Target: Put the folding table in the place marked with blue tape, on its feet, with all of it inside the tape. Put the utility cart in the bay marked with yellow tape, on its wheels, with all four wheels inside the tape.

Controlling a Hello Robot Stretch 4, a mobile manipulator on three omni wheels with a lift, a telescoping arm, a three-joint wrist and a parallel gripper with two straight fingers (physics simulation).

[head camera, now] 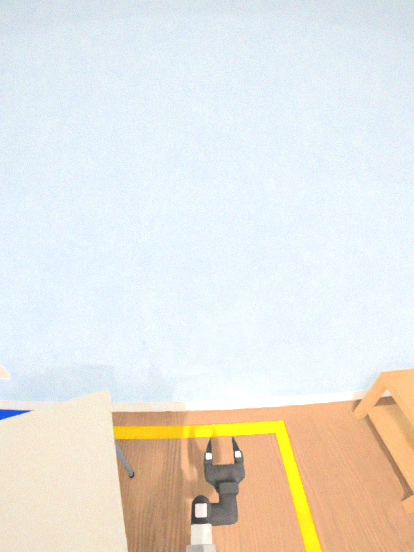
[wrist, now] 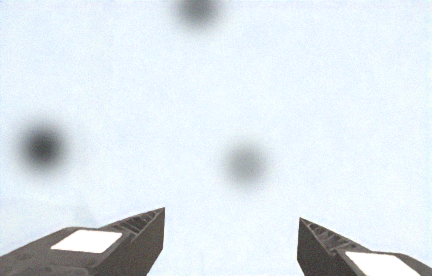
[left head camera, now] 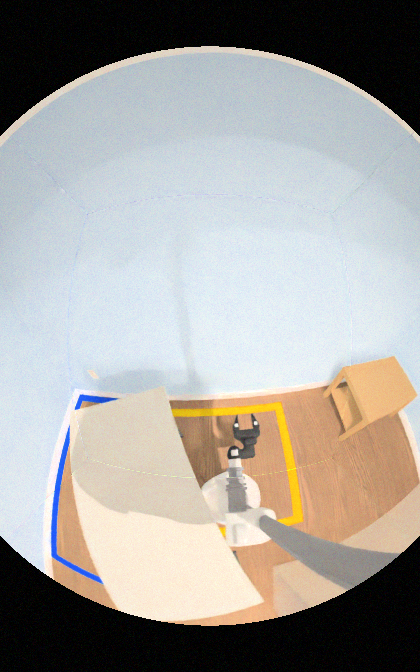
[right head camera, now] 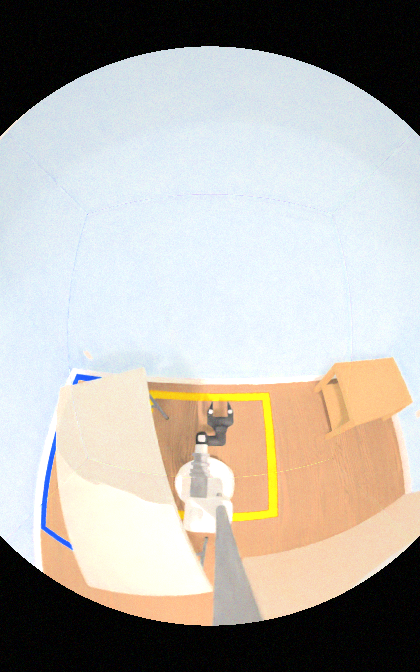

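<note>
The folding table stands upright at my left, its pale top covering part of the blue tape and a side of the yellow tape bay. One grey table leg shows over the floor by the yellow tape. My gripper is open and empty, to the right of the table, over the yellow bay and pointing at the wall. My base stands in the yellow bay. The utility cart does not show in these views.
A small wooden table stands at the right by the wall. The pale blue wall rises beyond the yellow tape. The pale side of a large block is behind me at the lower right.
</note>
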